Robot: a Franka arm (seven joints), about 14 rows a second.
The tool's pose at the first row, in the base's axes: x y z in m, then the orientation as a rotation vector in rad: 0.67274, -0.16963, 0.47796, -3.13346, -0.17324, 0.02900
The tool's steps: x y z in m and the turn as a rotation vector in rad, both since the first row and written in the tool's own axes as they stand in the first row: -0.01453, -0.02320, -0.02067, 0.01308, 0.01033, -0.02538; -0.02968, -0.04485, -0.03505, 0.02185, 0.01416, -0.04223; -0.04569, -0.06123, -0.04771, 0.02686, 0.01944, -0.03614; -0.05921, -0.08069, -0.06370, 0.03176, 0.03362, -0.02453; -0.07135, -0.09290, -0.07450, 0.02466, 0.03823, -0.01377; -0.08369, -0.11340, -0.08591, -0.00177, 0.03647, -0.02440
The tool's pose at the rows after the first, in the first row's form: 0.65613, -0.14822, 0.49899, -3.11730, -0.21183, 0.01382; 0.63896, -0.12840, 0.51374, -3.10633, -0.23726, 0.00853; 0.62148, -0.11392, 0.52676, -3.10184, -0.22733, 0.00077; 0.60620, -0.09610, 0.54307, -3.09749, -0.20883, -0.02077; 0.59299, -0.08533, 0.55414, -3.10542, -0.19267, -0.02855; 0.57868, -0.06634, 0.56586, -3.13066, -0.21133, -0.02835
